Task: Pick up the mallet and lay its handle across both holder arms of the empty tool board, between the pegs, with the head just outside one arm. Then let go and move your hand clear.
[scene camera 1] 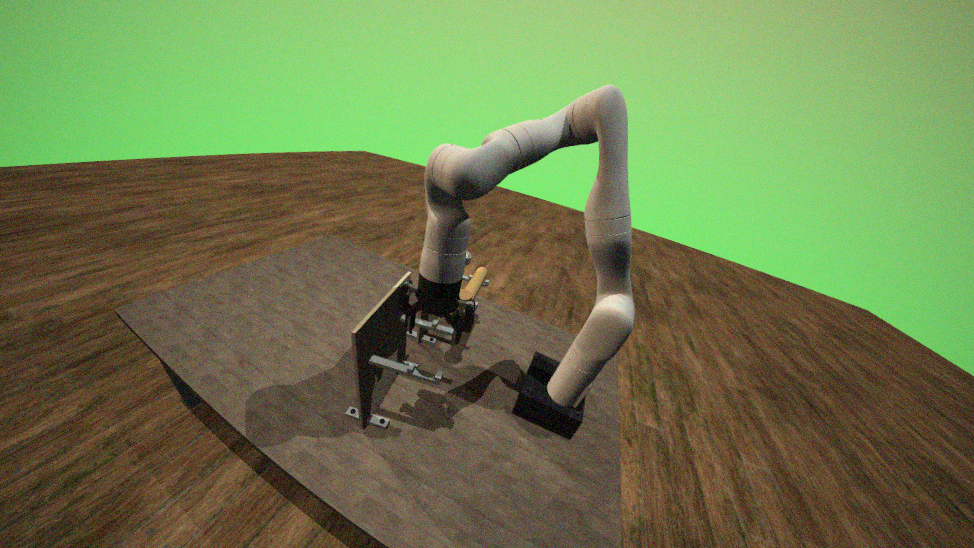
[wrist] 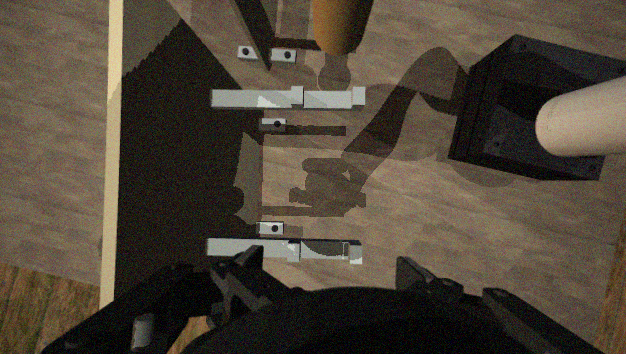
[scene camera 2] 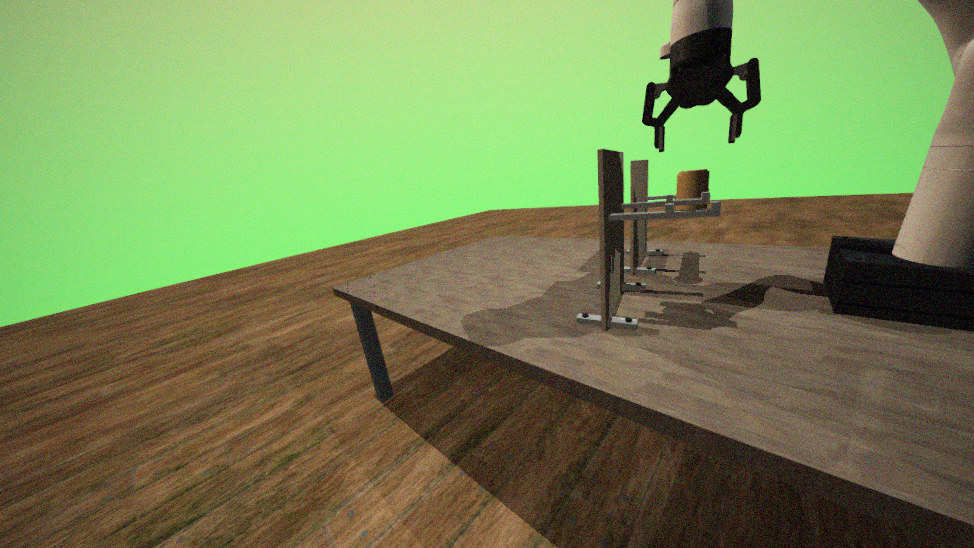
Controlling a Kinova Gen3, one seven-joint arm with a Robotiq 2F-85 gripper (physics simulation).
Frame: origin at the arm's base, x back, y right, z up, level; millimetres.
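Seen in the pictures: gripper, between the fingertips: (scene camera 1: 431, 336) (wrist: 328, 266) (scene camera 2: 694, 147); arm's base, origin of its link: (scene camera 1: 562, 392) (wrist: 566, 125) (scene camera 2: 934, 258).
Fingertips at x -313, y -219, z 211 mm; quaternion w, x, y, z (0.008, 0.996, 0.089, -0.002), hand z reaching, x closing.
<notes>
Offsets run from my fingertips to a thing's middle. "spot": to the spot under its first point. Level surfaces: height alone.
The mallet @(dy +357, dx -60, dz -92 mm) (scene camera 1: 474, 283) (scene camera 2: 692, 189) (wrist: 342, 25) lies across the arms of the far tool board @(dy +366, dx -136, dz -154 mm) (scene camera 2: 638, 211). Its tan handle shows in scene camera 1, where my gripper hides its head; the cylindrical head shows in scene camera 2 and at the top of the wrist view. The empty tool board @(dy +43, dx -86, dz -144 mm) (scene camera 1: 381, 340) (scene camera 2: 610, 231) (wrist: 114, 150) stands upright nearer the scene cameras. Its two grey holder arms, the near arm (scene camera 1: 401, 367) (wrist: 250, 247) and the other arm (scene camera 1: 435, 326) (wrist: 255, 98), carry upright pegs. My gripper (scene camera 1: 433, 333) (scene camera 2: 696, 145) (wrist: 328, 266) is open and empty, pointing down above the empty board's arms.
The black robot base (scene camera 1: 548, 405) (scene camera 2: 892, 286) (wrist: 530, 110) stands on the table @(dz -303 mm) (scene camera 1: 286, 299) (scene camera 2: 435, 272), on the side the holder arms point to. White feet @(spot: dy -71, dx -112, dz -282 mm) (scene camera 1: 367, 417) (scene camera 2: 606, 320) support the empty board. The arm's shadow falls across the table beside it.
</notes>
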